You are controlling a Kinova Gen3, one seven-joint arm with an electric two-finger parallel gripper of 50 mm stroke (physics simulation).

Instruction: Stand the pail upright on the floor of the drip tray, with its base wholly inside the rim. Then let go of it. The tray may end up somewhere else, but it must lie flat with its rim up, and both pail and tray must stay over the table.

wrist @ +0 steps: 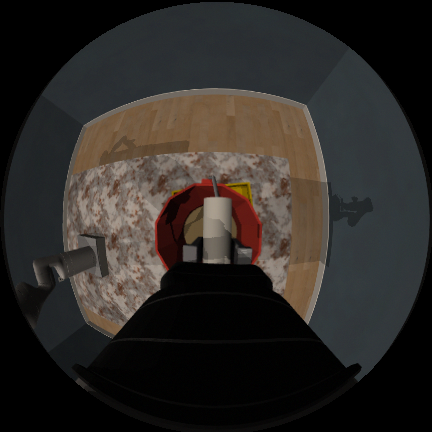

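Pixels of known places: gripper, fingertip midpoint: point(216, 245); arm's base, link origin: point(89, 256).
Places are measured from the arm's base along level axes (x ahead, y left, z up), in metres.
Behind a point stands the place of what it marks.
Note:
The red pail point(248, 220) @[y 0.175, x 0.595, z 0.161 m] hangs mouth up below the wrist, in the middle of the wrist view, with its tan bottom showing inside. My gripper point(216, 245) @[y 0.143, x 0.536, z 0.258 m] is shut on the pale round grip of the pail's handle; the grip spans the mouth, and a grey wire runs from it to the pail's far rim. The yellow drip tray point(242, 190) @[y 0.274, x 0.618, z -0.054 m] lies flat on the table below, its far edge and far corners showing past the pail's far rim. The pail hides the rest of the tray. The pail's base and its height above the tray are hidden.
The speckled stone-pattern table top point(125, 200) @[y 0.237, x 0.181, z -0.058 m] lies under the pail and tray. The arm's grey base point(95, 255) @[y 0.012, x 0.049, z 0.005 m] stands on it at the left. Wooden floor point(210, 120) shows past the far and right table edges, with dark walls around it.

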